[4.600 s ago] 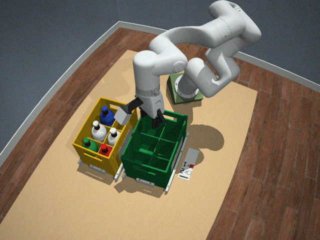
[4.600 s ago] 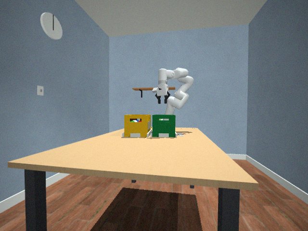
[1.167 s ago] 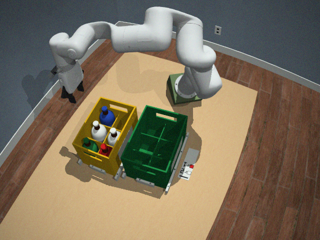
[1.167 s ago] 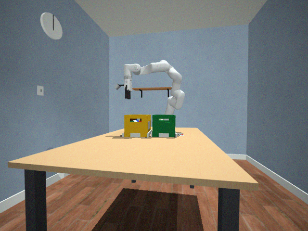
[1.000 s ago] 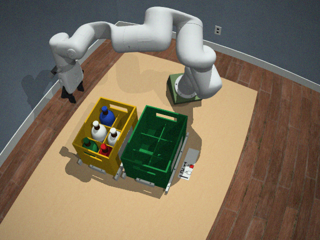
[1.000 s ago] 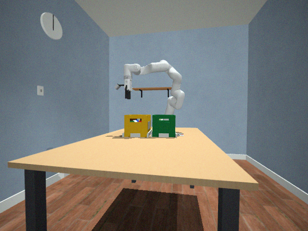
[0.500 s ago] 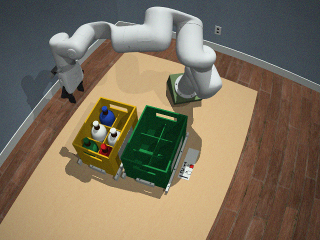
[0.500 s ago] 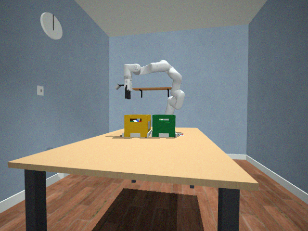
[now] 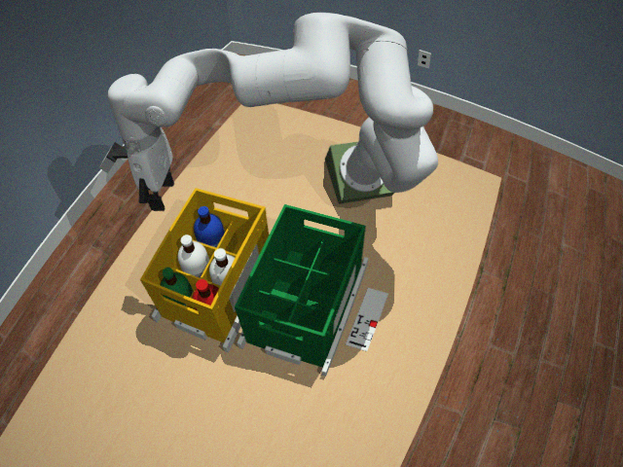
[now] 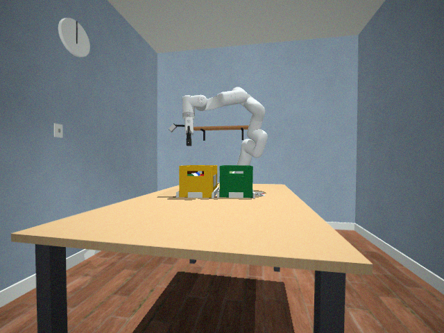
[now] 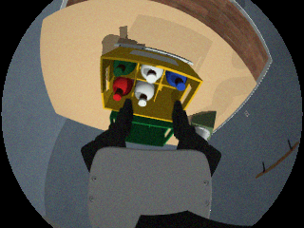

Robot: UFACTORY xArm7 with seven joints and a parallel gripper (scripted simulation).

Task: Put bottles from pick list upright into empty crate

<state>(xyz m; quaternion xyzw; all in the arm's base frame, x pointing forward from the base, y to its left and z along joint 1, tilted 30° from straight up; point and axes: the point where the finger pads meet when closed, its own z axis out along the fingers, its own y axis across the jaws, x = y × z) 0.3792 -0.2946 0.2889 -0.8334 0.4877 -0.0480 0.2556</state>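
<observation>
Now: hand 23 cm above the yellow crate, 7 cm to the right of it and 2 cm past it. From my hand the other things lie so: green-labelled bottle (23 cm below, 8 cm ahead, 6 cm to the left); red-labelled bottle (23 cm below, 14 cm to the left, 5 cm ahead); blue bottle (23 cm below, 9 cm behind, 1 cm to the right).
</observation>
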